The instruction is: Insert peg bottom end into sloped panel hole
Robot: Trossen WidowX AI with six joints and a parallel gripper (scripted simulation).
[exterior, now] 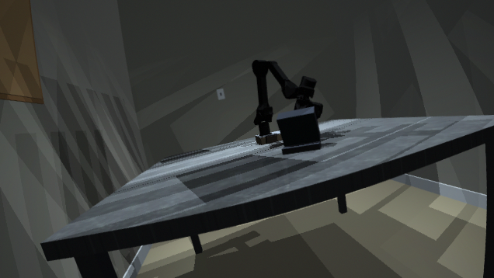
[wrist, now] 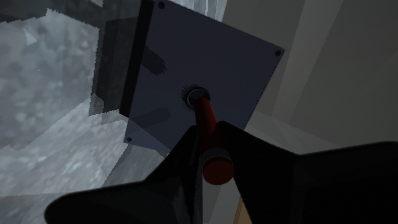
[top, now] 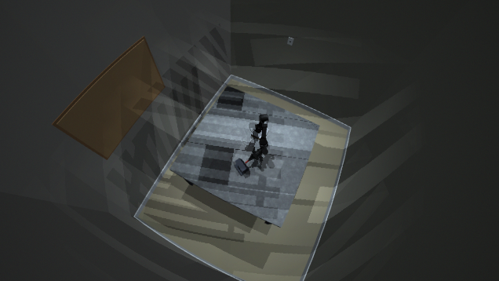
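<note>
The sloped panel block lies 70 mm ahead of my gripper tip, 30 mm to the right of it and 30 mm below it. Also, from my gripper tip: peg: 10 mm to the left, 10 mm behind, 10 mm above.
</note>
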